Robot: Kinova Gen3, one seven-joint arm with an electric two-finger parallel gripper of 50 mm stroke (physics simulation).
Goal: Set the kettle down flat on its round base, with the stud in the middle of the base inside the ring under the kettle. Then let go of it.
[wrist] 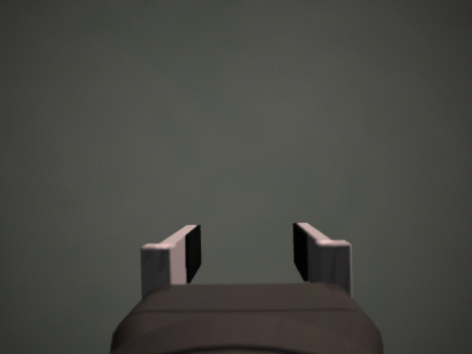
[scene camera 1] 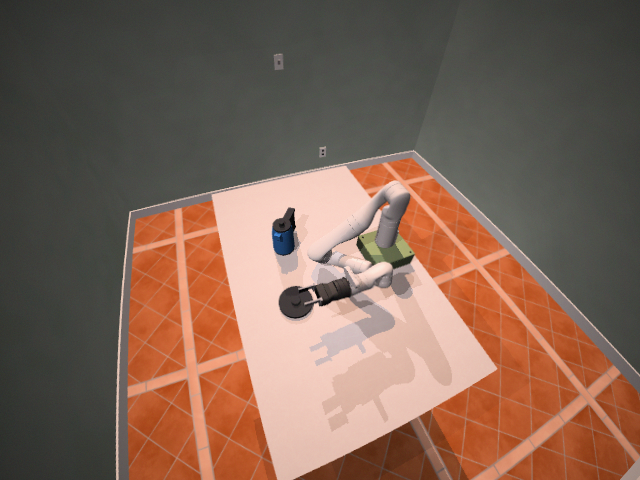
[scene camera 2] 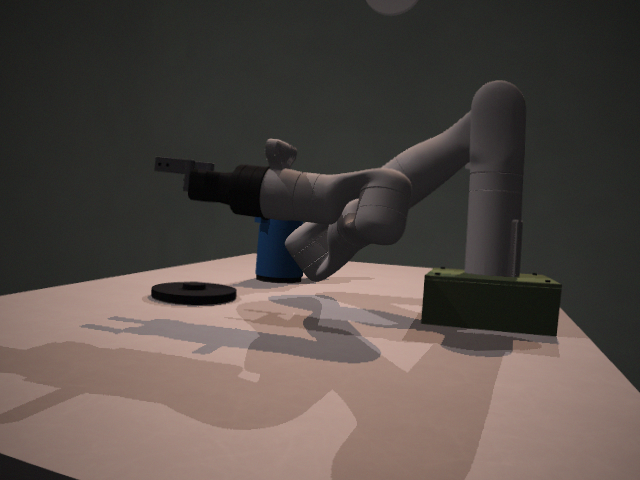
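Observation:
The blue kettle (scene camera 1: 283, 242) (scene camera 2: 275, 253) stands upright on the table beyond the base, apart from it. Its black lid (scene camera 1: 279, 226) and black handle (scene camera 1: 290, 217) show in scene camera 1; the arm hides its upper part in scene camera 2. The ring under it is hidden. The round black base (scene camera 1: 287, 310) (scene camera 2: 170, 294) lies flat on the table, with the stud (scene camera 1: 295, 299) (scene camera 2: 194, 285) in its middle. My gripper (scene camera 1: 302, 297) (scene camera 2: 159, 164) (wrist: 247, 244) is open and empty, roughly level, high above the base. The kettle does not show in the wrist view.
The white table (scene camera 1: 279, 392) (scene camera 2: 258, 439) bears the green mounting block (scene camera 1: 386, 253) (scene camera 2: 490, 304) of the arm at its right side. The arm (scene camera 1: 356, 222) (scene camera 2: 382, 206) reaches from there over the table. A grey wall (scene camera 1: 206, 129) (wrist: 240, 125) stands behind.

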